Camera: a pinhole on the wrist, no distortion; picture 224 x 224 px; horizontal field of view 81.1 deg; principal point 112.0 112.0 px. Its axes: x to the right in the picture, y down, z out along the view. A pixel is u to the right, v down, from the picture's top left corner.
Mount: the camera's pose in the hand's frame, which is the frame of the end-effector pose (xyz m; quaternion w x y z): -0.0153 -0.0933 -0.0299 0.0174 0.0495 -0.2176 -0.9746
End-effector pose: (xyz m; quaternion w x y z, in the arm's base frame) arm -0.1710 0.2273 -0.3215 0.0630 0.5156 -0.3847 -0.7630
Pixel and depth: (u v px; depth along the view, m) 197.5 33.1 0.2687
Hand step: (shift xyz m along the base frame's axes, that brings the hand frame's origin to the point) -0.0525 0.0656 0.2866
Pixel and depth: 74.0 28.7 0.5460
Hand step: -0.4496 -0.1894 0.2968
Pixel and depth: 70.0 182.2 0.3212
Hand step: -0.2789 0.2259 -0.0526
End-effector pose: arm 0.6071 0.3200 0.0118 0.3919 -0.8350 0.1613 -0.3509
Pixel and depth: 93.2 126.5 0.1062
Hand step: 0.0433 0.0823 0.0074
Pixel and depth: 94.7 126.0 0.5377
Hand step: 0.3462 0.2075 -0.2824
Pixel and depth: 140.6 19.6 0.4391
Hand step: 0.0499 -0.0264 -0.4560
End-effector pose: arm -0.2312 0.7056 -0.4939 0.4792 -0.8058 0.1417 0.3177
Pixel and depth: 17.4 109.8 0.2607
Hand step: 0.0105 0.1849 -0.1896
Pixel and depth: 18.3 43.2 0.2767
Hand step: -0.0398 0.0792 -0.2705
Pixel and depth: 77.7 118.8 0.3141
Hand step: -0.0903 0.2184 -0.1325
